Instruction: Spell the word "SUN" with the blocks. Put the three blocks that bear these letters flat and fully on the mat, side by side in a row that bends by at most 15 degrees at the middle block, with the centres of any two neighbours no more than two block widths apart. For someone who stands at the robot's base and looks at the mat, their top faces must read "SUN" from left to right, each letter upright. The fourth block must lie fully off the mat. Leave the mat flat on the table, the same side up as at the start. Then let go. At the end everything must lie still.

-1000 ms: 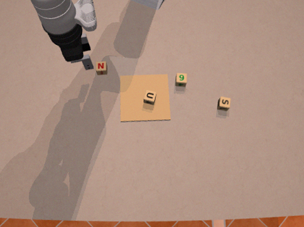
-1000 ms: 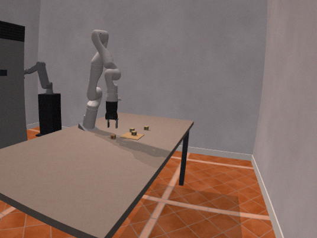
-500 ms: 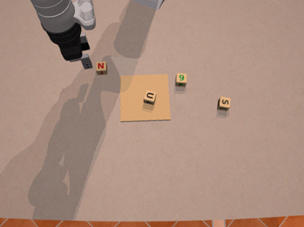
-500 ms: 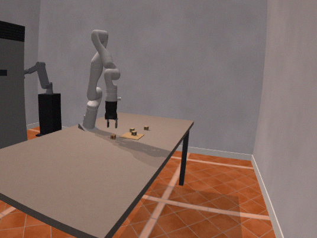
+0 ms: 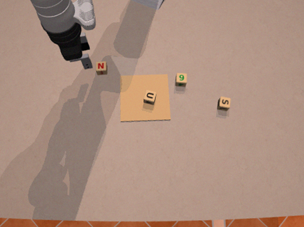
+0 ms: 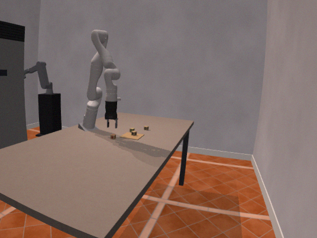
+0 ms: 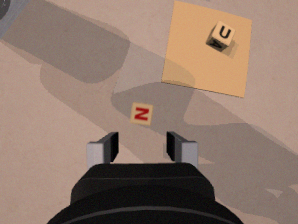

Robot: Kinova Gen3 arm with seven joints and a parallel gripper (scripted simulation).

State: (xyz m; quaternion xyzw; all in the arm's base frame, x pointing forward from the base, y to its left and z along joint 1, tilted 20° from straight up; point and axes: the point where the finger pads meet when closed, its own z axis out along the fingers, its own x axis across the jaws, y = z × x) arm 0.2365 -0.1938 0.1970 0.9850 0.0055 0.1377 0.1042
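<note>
My gripper is now 15 cm to the right of the U block, 12 cm short of it and 9 cm above it. Round my hand: mat: 13 cm to the left, 11 cm ahead, 10 cm below; then N block: 9 cm below, 3 cm to the left; then green 9 block: 25 cm to the left, 9 cm below, 9 cm ahead.
</note>
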